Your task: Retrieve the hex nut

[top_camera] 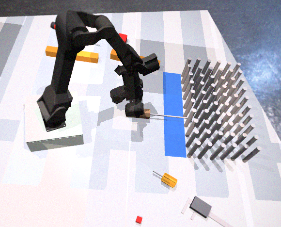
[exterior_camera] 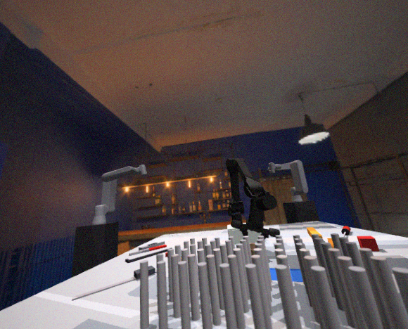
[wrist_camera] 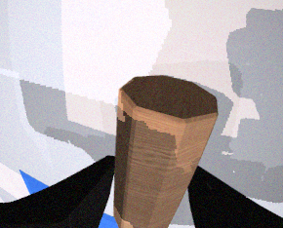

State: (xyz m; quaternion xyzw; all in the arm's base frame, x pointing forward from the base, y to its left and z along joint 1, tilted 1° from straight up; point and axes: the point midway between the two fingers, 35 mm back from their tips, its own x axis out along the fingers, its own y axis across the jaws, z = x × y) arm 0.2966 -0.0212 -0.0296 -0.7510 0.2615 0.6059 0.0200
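Right now the wooden-handled tool is 10 cm ahead of my gripper tip and 5 cm to the right of it. The rest, counted from my gripper tip: yellow-handled tool: 27 cm to the right, 1 cm behind; blue taped strip: 15 cm ahead, 3 cm to the right, 2 cm below; hex nut: 19 cm ahead, 9 cm to the right, 1 cm below.
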